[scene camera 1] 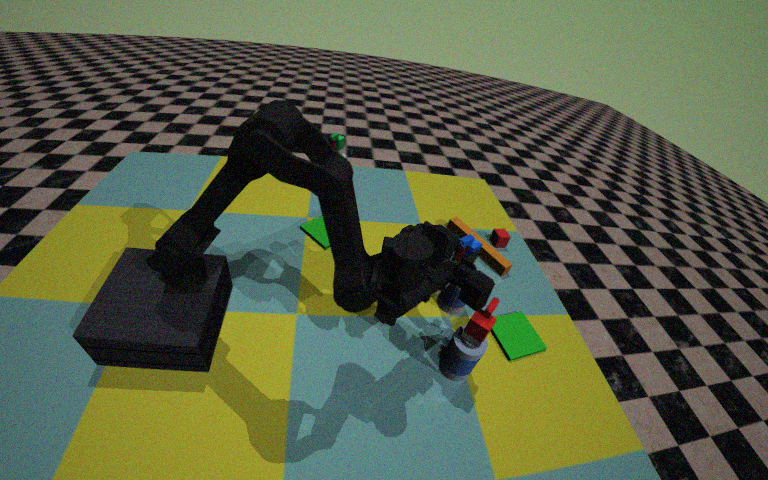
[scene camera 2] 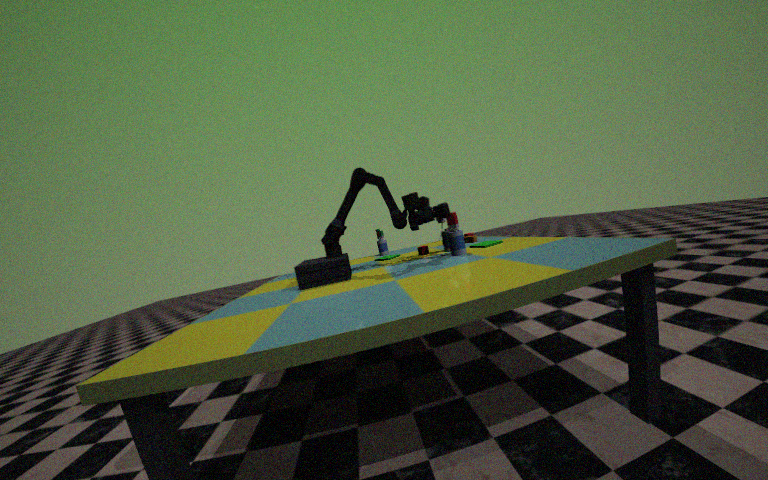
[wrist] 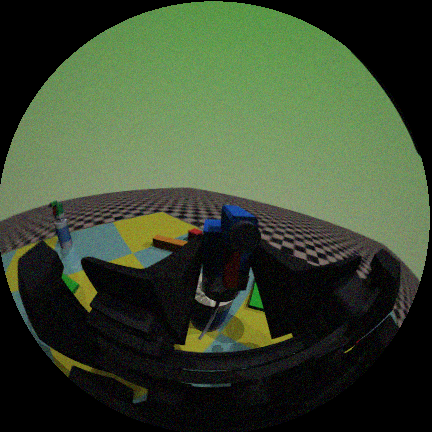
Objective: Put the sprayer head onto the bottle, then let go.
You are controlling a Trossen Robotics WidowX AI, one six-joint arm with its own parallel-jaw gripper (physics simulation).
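Where they show: gripper, between the fingertips: (scene camera 1: pixel 469 247) (wrist: pixel 225 240); arm's base, origin of its link: (scene camera 1: pixel 185 279) (scene camera 2: pixel 333 256).
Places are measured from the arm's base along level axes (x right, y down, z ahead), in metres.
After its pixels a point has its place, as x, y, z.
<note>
My gripper (scene camera 1: pixel 468 270) (wrist: pixel 225 240) @(0.026, -0.095, 0.514) is shut on the sprayer head (scene camera 1: pixel 470 243) @(0.039, -0.116, 0.502) (wrist: pixel 239 218) @(0.044, -0.127, 0.477), which is blue with a red trigger. It holds the head roughly upright above the table. A thin grey dip tube (wrist: pixel 210 320) @(0.036, -0.003, 0.494) hangs from the head; in the wrist view its lower end shows in front of the bottle, outside it. The headless bottle (scene camera 1: pixel 450 300) @(0.035, 0.050, 0.518) (wrist: pixel 206 297) @(0.015, -0.005, 0.519), blue with a pale shoulder, stands on the table below the gripper. The fingers and the head hide its neck in part. In scene camera 2 another bottle partly covers it.
A bottle with a red head (scene camera 1: pixel 461 357) @(0.189, 0.010, 0.470) (scene camera 2: pixel 457 243) @(0.194, 0.042, 0.479) stands close beside the headless one. A green plate (scene camera 1: pixel 518 335) @(0.122, 0.080, 0.661) (scene camera 2: pixel 485 244) @(0.155, 0.080, 0.632) lies near them. An orange bar (scene camera 1: pixel 481 247) @(-0.143, 0.061, 0.680) (wrist: pixel 169 242) @(-0.205, 0.061, 0.656) and a red cube (scene camera 1: pixel 500 238) @(-0.173, 0.055, 0.754) lie beyond. A green-headed bottle (scene camera 2: pixel 382 244) @(-0.465, 0.021, 0.313) (wrist: pixel 63 232) @(-0.467, 0.032, 0.326) stands farther off.
</note>
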